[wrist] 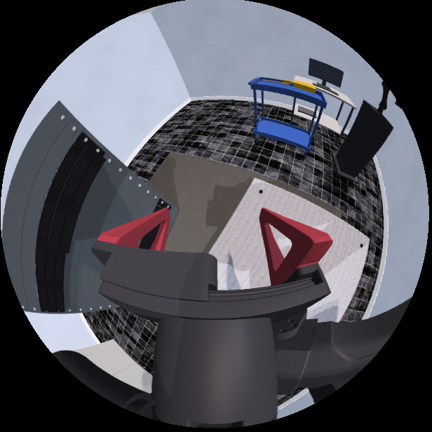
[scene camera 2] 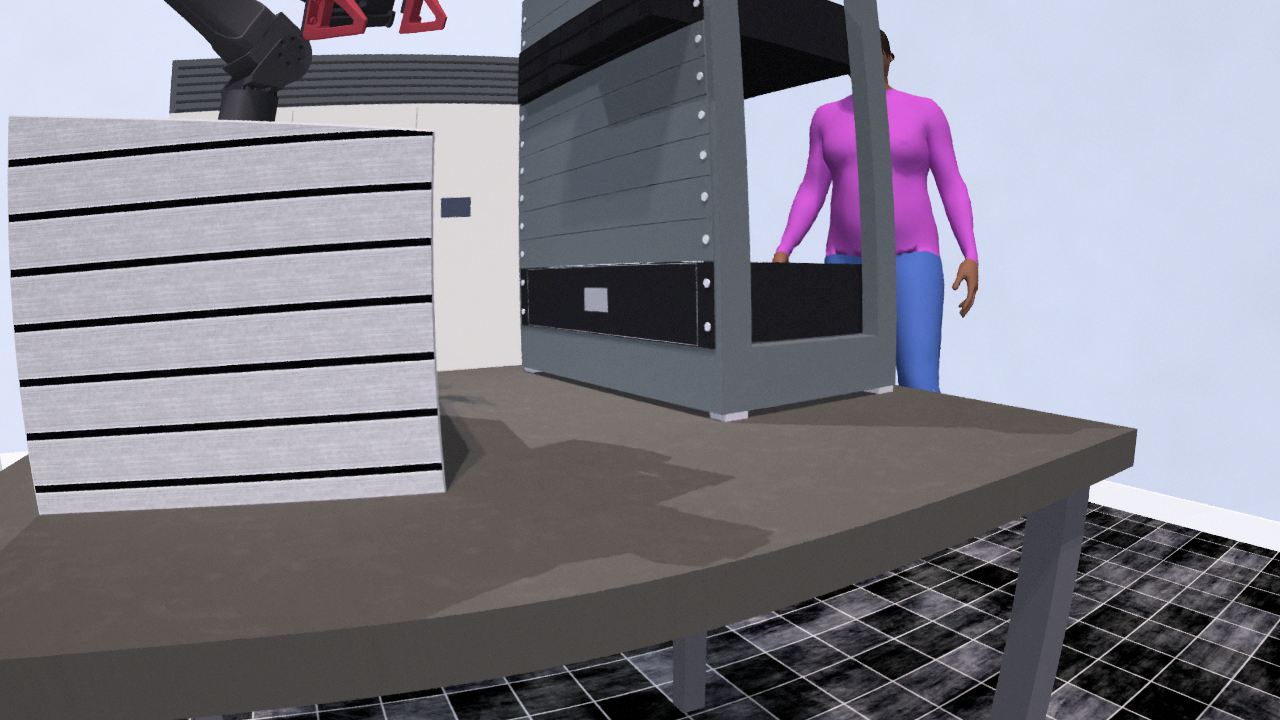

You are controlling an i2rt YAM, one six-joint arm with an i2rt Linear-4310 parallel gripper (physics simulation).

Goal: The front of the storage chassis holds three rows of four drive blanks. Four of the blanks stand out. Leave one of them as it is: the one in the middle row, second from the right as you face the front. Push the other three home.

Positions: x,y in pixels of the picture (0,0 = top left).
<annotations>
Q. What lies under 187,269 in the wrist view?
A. My gripper.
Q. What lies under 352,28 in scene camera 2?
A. My gripper.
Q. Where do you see a grey rack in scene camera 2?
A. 632,146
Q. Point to a grey rack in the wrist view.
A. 92,191
</annotations>
